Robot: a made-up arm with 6 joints. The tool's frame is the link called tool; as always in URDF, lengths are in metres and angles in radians. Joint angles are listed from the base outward. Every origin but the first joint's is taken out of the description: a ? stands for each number. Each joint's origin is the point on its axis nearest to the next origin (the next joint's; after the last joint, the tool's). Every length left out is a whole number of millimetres.
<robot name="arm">
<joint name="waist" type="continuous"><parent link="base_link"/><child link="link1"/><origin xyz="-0.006 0.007 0.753" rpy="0 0 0"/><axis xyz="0 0 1"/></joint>
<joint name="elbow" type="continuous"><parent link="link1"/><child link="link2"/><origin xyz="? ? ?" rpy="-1.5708 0 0"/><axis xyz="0 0 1"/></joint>
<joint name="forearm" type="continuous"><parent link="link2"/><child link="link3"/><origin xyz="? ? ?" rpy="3.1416 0 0"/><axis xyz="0 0 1"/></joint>
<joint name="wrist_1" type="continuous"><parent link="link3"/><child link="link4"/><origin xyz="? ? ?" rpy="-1.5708 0 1.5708"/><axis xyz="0 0 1"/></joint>
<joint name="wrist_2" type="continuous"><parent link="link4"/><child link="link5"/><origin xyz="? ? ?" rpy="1.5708 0 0"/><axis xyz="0 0 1"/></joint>
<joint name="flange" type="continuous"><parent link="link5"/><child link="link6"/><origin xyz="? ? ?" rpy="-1.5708 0 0"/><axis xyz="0 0 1"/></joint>
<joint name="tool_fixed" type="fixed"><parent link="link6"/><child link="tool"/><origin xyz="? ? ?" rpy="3.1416 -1.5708 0"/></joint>
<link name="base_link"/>
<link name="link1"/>
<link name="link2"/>
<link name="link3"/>
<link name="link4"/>
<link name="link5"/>
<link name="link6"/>
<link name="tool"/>
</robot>
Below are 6 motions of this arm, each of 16 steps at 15 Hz.
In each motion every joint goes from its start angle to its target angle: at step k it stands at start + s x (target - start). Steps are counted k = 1, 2, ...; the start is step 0. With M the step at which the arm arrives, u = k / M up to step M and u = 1 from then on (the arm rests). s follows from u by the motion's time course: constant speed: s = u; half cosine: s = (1 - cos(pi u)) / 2; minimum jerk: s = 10 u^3 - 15 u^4 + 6 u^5.
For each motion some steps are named. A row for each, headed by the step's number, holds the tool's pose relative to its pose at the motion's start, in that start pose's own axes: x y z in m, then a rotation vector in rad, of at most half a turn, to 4 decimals.
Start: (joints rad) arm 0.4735 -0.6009 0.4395 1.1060 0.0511 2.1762
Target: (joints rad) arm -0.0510 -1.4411 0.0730 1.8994 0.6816 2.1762
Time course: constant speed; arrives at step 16
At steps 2, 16:
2: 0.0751 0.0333 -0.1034 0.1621 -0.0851 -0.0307
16: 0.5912 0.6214 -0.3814 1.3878 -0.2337 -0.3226

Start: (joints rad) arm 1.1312 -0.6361 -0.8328 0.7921 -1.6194 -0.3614
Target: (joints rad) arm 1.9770 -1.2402 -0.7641 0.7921 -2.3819 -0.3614
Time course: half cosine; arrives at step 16
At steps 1, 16:
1: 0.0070 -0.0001 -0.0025 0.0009 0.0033 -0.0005
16: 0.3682 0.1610 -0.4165 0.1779 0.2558 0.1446

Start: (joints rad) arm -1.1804 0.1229 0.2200 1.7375 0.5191 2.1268
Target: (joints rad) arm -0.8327 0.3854 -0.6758 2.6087 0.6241 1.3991
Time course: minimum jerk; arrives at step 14
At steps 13, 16:
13: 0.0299 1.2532 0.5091 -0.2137 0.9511 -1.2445
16: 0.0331 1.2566 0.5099 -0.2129 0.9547 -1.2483

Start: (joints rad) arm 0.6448 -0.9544 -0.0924 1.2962 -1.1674 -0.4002
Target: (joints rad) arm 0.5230 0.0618 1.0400 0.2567 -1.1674 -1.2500
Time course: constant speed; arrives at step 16
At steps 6, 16:
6: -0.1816 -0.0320 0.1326 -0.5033 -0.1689 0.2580
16: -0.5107 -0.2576 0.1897 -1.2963 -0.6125 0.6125

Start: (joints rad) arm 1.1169 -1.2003 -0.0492 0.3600 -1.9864 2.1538
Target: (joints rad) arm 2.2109 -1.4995 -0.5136 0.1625 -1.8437 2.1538
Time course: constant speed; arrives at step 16
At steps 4, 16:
4: -0.1383 0.0586 -0.0260 0.2290 0.1691 -0.1534
16: -0.4526 0.3105 0.1608 0.9143 0.6853 -0.5902

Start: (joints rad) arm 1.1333 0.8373 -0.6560 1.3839 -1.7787 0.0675
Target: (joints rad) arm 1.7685 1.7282 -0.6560 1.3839 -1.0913 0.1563
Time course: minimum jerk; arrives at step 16
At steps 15, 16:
15: -0.0131 -0.7464 0.3959 0.9570 0.1818 -0.5225
16: -0.0144 -0.7477 0.3962 0.9592 0.1815 -0.5228

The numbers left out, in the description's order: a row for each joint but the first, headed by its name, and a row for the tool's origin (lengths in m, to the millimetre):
elbow: 0.02 -0.009 0
forearm: 0.001 -0.551 0
wrist_1: 0.973 0.015 0
wrist_2: 0.008 -0.324 0
flange: 0.028 0.009 0
tool: -0.001 0.022 0

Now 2 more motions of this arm.
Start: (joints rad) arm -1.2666 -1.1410 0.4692 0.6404 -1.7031 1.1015
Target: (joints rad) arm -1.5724 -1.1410 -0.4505 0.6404 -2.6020 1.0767
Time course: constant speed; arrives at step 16
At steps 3, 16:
3: -0.1050 -0.0206 0.1251 0.0818 -0.2094 0.2391
16: -0.6784 -0.3141 0.3354 0.2133 -1.2523 1.2448

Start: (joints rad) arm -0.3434 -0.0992 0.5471 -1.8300 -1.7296 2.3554
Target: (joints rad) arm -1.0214 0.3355 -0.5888 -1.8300 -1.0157 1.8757
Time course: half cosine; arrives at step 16
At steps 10, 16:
10: 0.4677 -1.0250 0.1364 -1.2218 -0.8342 -0.9304
16: 0.3491 -1.3565 0.4312 -1.7185 -1.0944 -1.4741

